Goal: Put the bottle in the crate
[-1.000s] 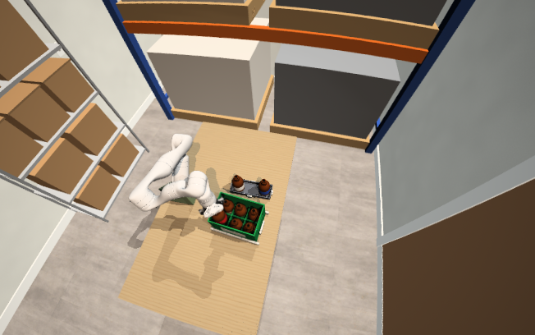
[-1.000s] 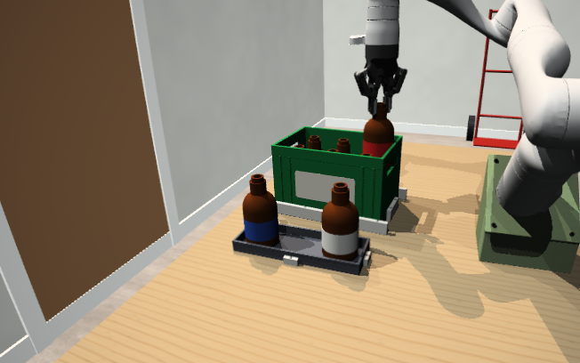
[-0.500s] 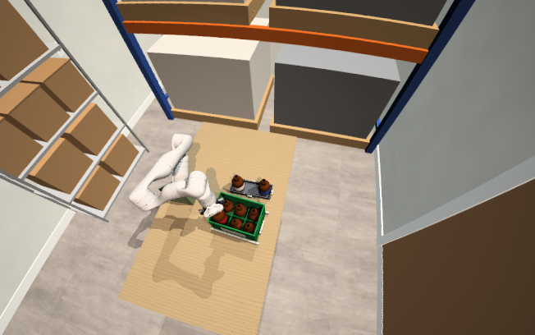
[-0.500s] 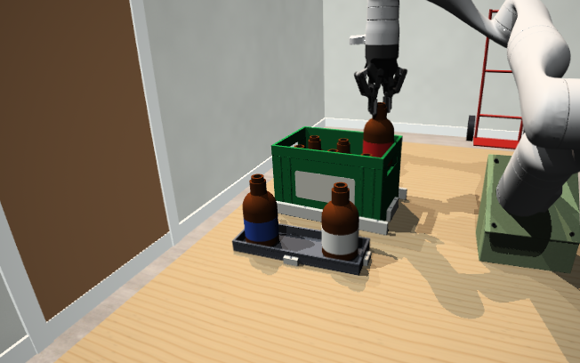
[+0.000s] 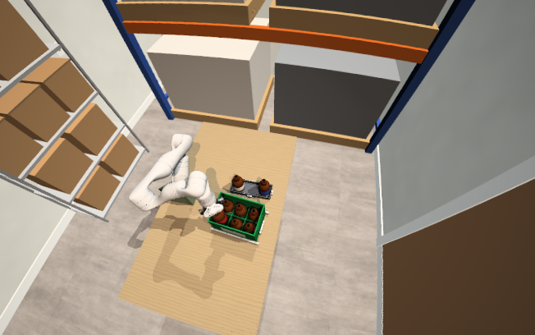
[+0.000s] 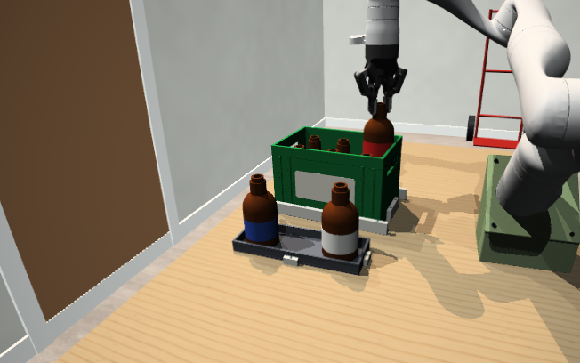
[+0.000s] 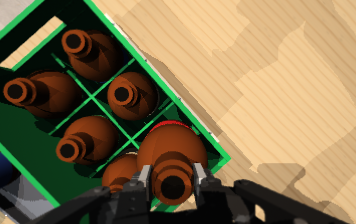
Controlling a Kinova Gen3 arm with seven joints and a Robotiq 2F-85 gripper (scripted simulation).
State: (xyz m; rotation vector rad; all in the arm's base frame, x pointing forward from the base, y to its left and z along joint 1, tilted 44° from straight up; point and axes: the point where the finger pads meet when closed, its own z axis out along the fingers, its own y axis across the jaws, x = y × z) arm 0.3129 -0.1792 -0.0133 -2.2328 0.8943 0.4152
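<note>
Right now my hand is 9 cm short of the green crate, 4 cm to the right of it and 17 cm above it. The rest, counted from my hand: dark tray: 11 cm ahead, 27 cm to the left, 24 cm below.
</note>
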